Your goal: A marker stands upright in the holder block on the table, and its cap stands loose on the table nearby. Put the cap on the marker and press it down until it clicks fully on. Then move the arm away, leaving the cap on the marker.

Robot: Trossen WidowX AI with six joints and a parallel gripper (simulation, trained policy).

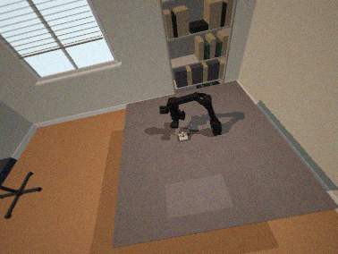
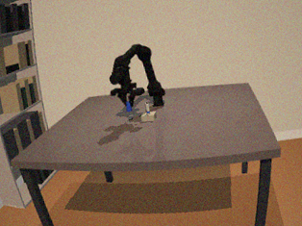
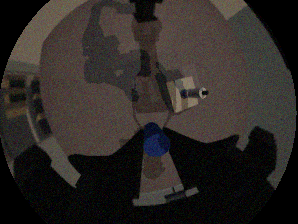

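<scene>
The pale holder block lies 90 mm to the left of my gripper tip, 70 mm below it and 30 mm behind it. From my gripper tip the other things lie so: blue cap 10 mm ahead.
</scene>
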